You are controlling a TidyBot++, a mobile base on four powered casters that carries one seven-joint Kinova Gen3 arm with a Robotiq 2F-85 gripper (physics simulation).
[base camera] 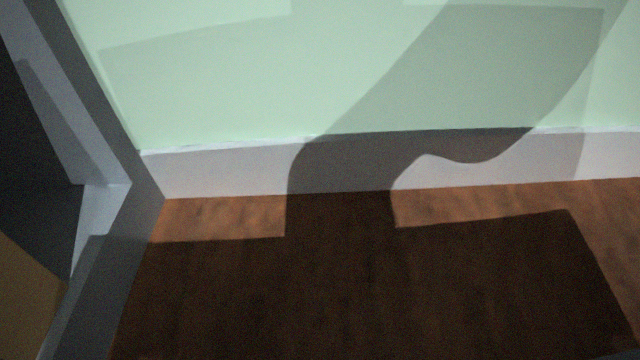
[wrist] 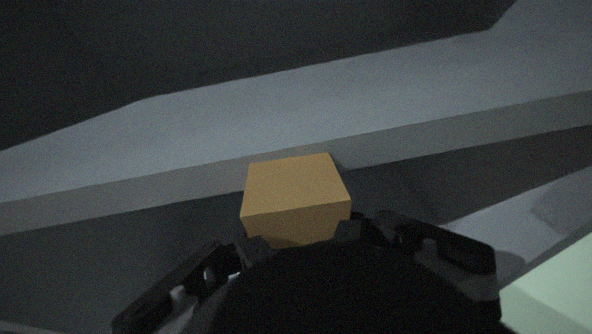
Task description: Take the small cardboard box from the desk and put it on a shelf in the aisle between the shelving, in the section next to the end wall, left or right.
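Frame: origin at the arm's base, x ahead, y left, z up, level; metres.
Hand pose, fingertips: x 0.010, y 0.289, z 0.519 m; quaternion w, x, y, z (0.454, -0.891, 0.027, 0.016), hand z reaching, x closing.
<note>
Things, the pixels of their top centre, and the offset from my fingertips. "*": a spot on its surface instead. Level surfaces: height alone.
- small cardboard box, middle of its top: (wrist: 287,178) dx +0.001, dy -0.014, dz +0.065 m
- grey shelf board, its level: dz +0.070 m
- brown box, surface spot: (base camera: 25,300) * dx +0.207, dy +0.019, dz -0.802 m
The small cardboard box (wrist: 296,187) shows at the centre of the wrist view, with two of its faces visible. My gripper (wrist: 298,220) is shut on it, one dark fingertip on each side of its near end. The far end of the box overlaps the front edge of a grey shelf board (wrist: 260,117) that slants across the wrist view. I cannot tell whether the box touches the board. The box's underside is hidden. Neither the gripper nor the held box shows in the base view.
In the base view, grey shelving (base camera: 112,210) runs along the left, with part of a brown box (base camera: 25,300) low in it. The green end wall (base camera: 225,85) with its white skirting (base camera: 225,172) is close ahead. A lower grey shelf surface (wrist: 505,217) shows in the wrist view.
</note>
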